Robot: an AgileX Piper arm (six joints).
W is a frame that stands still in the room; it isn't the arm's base.
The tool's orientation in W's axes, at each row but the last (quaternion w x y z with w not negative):
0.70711 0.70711 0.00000 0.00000
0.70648 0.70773 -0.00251 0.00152
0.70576 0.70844 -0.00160 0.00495
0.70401 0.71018 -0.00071 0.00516
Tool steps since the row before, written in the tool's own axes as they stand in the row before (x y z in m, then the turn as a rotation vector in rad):
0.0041 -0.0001 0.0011 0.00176 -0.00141 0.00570
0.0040 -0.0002 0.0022 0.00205 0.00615 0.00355
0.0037 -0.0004 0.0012 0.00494 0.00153 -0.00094
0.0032 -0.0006 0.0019 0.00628 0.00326 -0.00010
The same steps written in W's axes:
0.0041 -0.0011 -0.0001 0.00176 -0.00570 -0.00141
0.0040 -0.0022 -0.0002 0.00201 -0.00356 0.00616
0.0037 -0.0012 -0.0004 0.00492 0.00096 0.00158
0.0032 -0.0019 -0.0006 0.00625 0.00011 0.00331

